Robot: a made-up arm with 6 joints.
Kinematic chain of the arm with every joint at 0, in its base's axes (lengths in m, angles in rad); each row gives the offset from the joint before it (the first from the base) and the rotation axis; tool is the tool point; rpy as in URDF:
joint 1: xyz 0 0 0.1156 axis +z
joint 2: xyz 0 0 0 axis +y
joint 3: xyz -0.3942 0 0.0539 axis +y
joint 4: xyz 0.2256 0 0.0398 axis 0.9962 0 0.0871
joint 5: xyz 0 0 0 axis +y
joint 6: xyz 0.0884 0 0.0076 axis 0.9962 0 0.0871
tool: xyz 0 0 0 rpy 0 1.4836 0
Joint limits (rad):
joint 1: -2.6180..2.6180
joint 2: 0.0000..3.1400
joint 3: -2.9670..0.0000
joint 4: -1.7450..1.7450
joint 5: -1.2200..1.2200
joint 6: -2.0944..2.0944
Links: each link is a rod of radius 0.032 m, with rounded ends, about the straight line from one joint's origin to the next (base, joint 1, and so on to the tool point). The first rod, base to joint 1, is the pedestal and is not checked.
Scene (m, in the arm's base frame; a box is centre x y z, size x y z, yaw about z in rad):
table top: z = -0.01
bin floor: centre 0.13 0.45 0 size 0.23 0.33 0.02 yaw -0.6
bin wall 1: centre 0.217 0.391 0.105 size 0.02 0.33 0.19 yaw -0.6
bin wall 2: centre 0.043 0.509 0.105 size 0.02 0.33 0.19 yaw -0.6
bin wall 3: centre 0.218 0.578 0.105 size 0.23 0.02 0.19 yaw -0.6
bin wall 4: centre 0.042 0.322 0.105 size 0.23 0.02 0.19 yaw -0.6
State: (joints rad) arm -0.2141 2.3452 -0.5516 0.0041 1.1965 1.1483
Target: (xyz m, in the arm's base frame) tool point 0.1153 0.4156 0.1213
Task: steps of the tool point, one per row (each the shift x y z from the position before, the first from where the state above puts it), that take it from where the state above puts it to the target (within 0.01 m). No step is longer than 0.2 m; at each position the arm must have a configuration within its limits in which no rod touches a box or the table.
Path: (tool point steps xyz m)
1: 0.0715 0.0614 0.0227
2: 0.0452 0.0908 0.0589
3: -0.0037 0.1014 0.0916
4: -0.0600 0.0806 0.1141
5: -0.0642 0.0729 -0.0372
6: -0.0855 0.0543 -0.0385
7: 0.0038 0.0114 -0.1029
8: -0.0038 -0.0114 -0.0974

